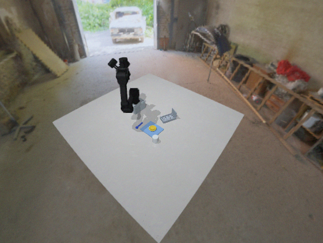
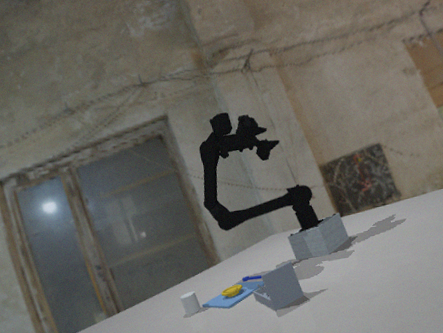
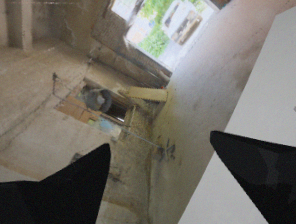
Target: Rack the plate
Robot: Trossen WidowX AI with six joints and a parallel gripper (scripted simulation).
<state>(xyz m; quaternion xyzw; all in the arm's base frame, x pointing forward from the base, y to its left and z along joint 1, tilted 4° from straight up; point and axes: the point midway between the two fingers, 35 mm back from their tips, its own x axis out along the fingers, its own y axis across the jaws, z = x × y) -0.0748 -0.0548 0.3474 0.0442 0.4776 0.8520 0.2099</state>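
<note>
My gripper tip is 390 mm short of the yellow plate, 80 mm to the left of it and 410 mm above it. Round my gripper tip: blue mat (390 mm ahead, 80 mm to the right, 420 mm below); then grey dish rack (440 mm ahead, 100 mm to the left, 400 mm below); then small blue utensil (270 mm ahead, 110 mm to the right, 420 mm below).
</note>
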